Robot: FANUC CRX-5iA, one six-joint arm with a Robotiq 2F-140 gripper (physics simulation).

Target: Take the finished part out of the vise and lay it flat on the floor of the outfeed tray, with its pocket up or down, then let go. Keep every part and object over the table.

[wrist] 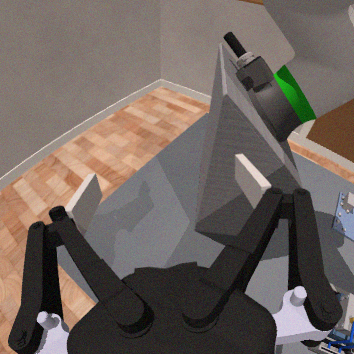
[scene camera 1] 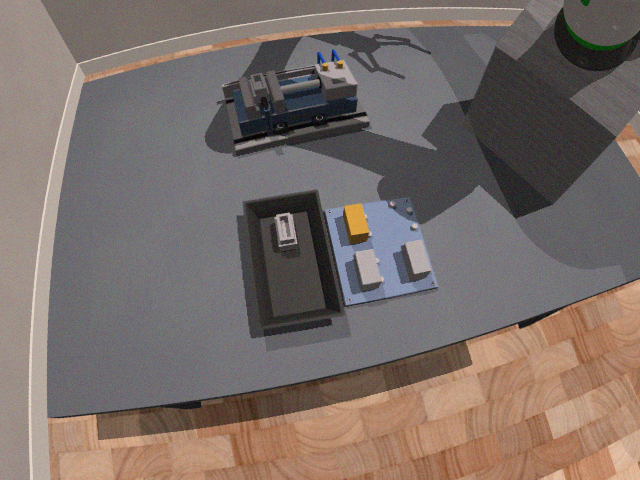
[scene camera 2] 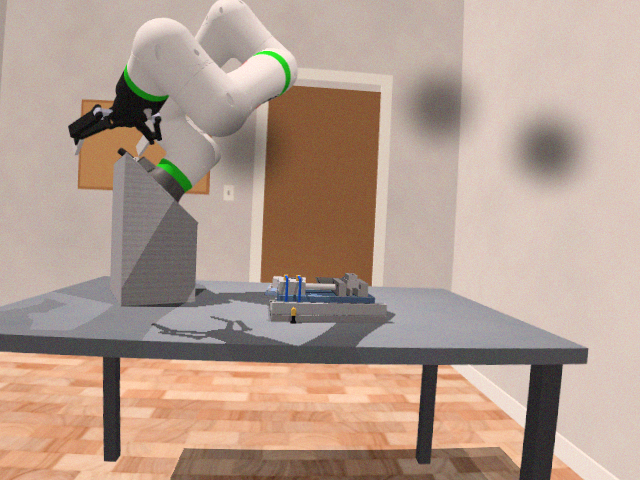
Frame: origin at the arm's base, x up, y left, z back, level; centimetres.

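Seen in the pictures: gripper, fingertip midpoint: [wrist: 165, 175] [scene camera 2: 108, 150]; arm's base, origin of the base link: [wrist: 264, 112] [scene camera 1: 595, 32] [scene camera 2: 156, 193].
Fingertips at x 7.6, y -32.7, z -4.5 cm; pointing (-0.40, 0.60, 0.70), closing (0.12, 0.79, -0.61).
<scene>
Offsets run from my fingertips to a thing's top centre.
The vise @(dy +24.3, dx -30.3, dz -50.9 cm) [scene camera 1: 305, 106] [scene camera 2: 330, 298] stands at the back of the table. A small grey shape with a recessed top @(dy +26.5, dx -28.7, dz -57.8 cm) [scene camera 1: 257, 81] [scene camera 2: 351, 277] sits up at its jaws, in shadow; I cannot tell for sure whether it is the finished part. The outfeed tray [scene camera 1: 329, 260] is a dark open box in front of the vise. A white part with its pocket up @(dy +57.0, dx -35.5, dz -51.9 cm) [scene camera 1: 285, 230] lies inside it, toward the back. My gripper [scene camera 2: 110, 146] [wrist: 165, 175] is open and empty, high beside the arm's pedestal and far from the vise; it does not show in scene camera 1.
A blue plate @(dy +59.6, dx -39.4, dz -34.9 cm) [scene camera 1: 387, 258] [wrist: 343, 220] right of the tray carries an orange block @(dy +55.7, dx -35.8, dz -39.4 cm) [scene camera 1: 356, 223] and two pale blocks @(dy +64.7, dx -35.8, dz -38.0 cm) [scene camera 1: 368, 269] @(dy +63.2, dx -35.8, dz -29.1 cm) [scene camera 1: 416, 259]. The grey pedestal [scene camera 1: 537, 124] [scene camera 2: 149, 258] [wrist: 225, 170] stands close to my gripper. The table's front edge lies beyond the tray.
</scene>
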